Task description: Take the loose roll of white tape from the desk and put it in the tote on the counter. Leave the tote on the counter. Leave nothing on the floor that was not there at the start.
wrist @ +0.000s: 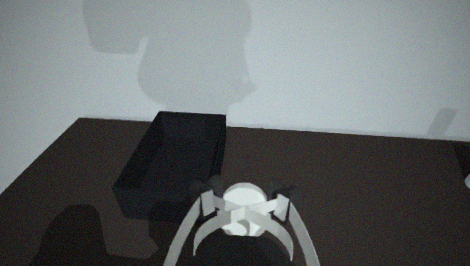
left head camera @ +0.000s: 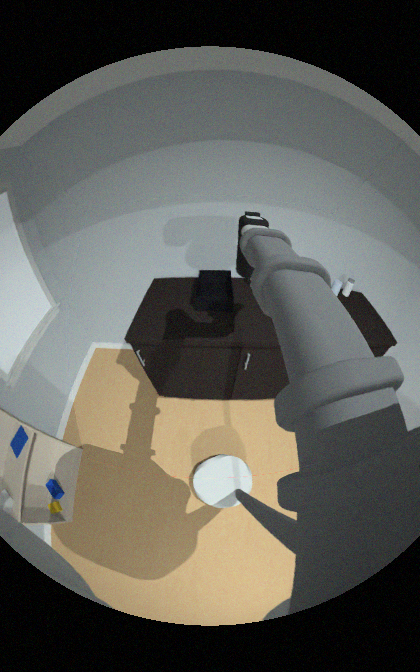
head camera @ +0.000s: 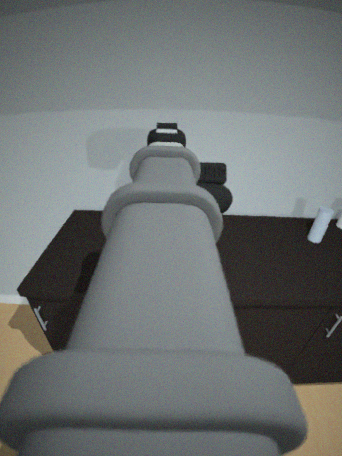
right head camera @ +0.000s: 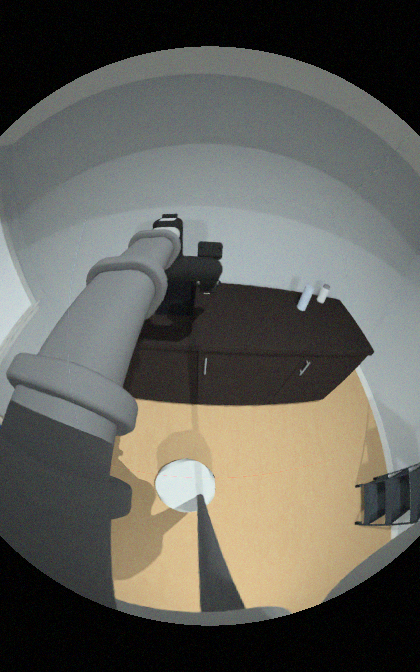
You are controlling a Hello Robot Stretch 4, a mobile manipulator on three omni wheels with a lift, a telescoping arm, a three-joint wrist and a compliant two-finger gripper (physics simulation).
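Places are measured from the robot's base along level axes (x back, y up, z left), in metres.
Where they show: gripper, fingertip midpoint: (wrist: pixel 244 190).
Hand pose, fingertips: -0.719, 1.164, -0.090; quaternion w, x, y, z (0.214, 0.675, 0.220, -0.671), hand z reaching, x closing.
Observation:
Things, the pixels of their top centre, and the offset from my fingertips, as dx, dy, dz. Level surfaces: height alone.
- white tape, top centre: (wrist: pixel 245 191) +0.021, +0.022, +0.000
- black open tote, top centre: (wrist: pixel 178 144) -0.287, -0.182, +0.163
- dark counter, surface height: dy -0.282
- pale blue cylinder, top centre: (head camera: pixel 326 209) -0.293, -0.112, -0.659
The roll of white tape (wrist: pixel 245 192) is between the fingertips of my gripper (wrist: pixel 244 190), which is shut on it. In the wrist view they appear in front of and just right of the tote's near right corner; their height above the counter is hard to tell. The black open tote (left head camera: pixel 215 290) (right head camera: pixel 181 301) (wrist: pixel 187 150) stands upright on the left part of the dark counter (head camera: pixel 275 265) (left head camera: pixel 152 305) (right head camera: pixel 260 325) (wrist: pixel 340 185), near the back wall. My arm hides the tote in the head camera view. The tape cannot be made out in the head views.
A pale blue cylinder (head camera: pixel 320 226) (right head camera: pixel 305 298) and a white cylinder (left head camera: pixel 348 287) (right head camera: pixel 323 293) stand at the counter's back right. A light shelf unit (left head camera: pixel 70 462) with blue and yellow items is at the left. A dark rack (right head camera: pixel 374 502) is at the right. A white round thing (left head camera: pixel 215 475) (right head camera: pixel 180 482) shows low down.

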